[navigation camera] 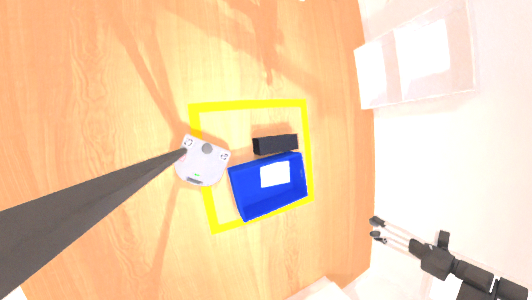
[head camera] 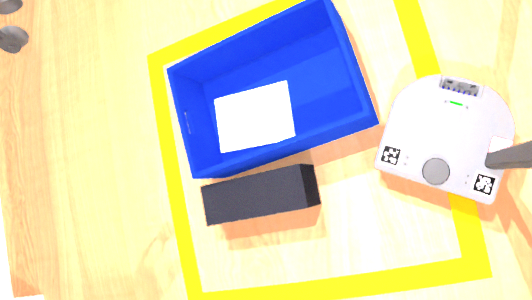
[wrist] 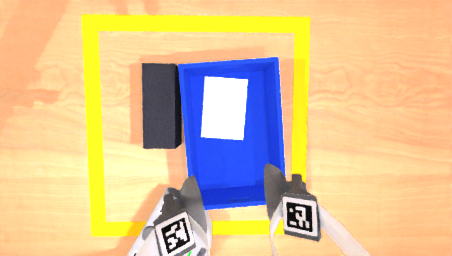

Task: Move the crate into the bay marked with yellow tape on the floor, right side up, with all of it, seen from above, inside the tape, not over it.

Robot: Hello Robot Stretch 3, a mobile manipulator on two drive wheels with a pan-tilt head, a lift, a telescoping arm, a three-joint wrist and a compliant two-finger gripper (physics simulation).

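Where they show: gripper, fingertip midpoint: point(navigation camera: 369, 225) point(head camera: 23, 25) point(wrist: 233, 188); robot's base at its link origin: point(navigation camera: 206, 148) point(head camera: 434, 170).
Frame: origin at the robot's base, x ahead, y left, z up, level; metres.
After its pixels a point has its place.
Observation:
The blue crate point(head camera: 320, 75) @(x -0.198, y -0.447, z 0.018 m) point(navigation camera: 250, 187) @(x -0.182, y -0.465, z 0.018 m) point(wrist: 260, 125) @(x -0.188, y -0.666, z 0.018 m) stands upright on the floor, open side up, with a white rectangle on its inner bottom. In the wrist view its outline lies inside the yellow tape point(head camera: 350, 281) @(x 0.435, y -0.139, z 0.001 m) point(navigation camera: 250, 105) @(x 0.476, y -0.190, z 0.001 m) point(wrist: 200, 23) @(x 0.318, y -0.938, z 0.001 m), with narrow strips of floor between crate and tape at the right and near sides. In the slanted head view its rim covers part of the tape. My gripper point(head camera: 11, 22) @(x -0.022, y -0.579, z 0.958 m) point(navigation camera: 375, 227) @(x -0.022, y -0.579, z 0.958 m) point(wrist: 233, 188) @(x -0.022, y -0.579, z 0.958 m) is open and holds nothing. It is off to the crate's side in the navigation view, apart from it; the fingers overlap its near end in the wrist view.
A black block point(head camera: 252, 195) @(x 0.247, y -0.501, z 0.161 m) point(navigation camera: 280, 143) @(x 0.258, y -0.509, z 0.161 m) point(wrist: 159, 105) @(x 0.253, y -0.512, z 0.161 m) lies inside the tape, close along the crate's long side. My white base point(head camera: 440, 125) @(x -0.120, y -0.024, z 0.160 m) point(navigation camera: 202, 162) @(x -0.096, y -0.006, z 0.160 m) stands across the tape near the crate's other end. A pale shelf unit point(navigation camera: 462, 60) @(x 1.600, y -1.603, z 0.953 m) stands at the upper right of the navigation view.

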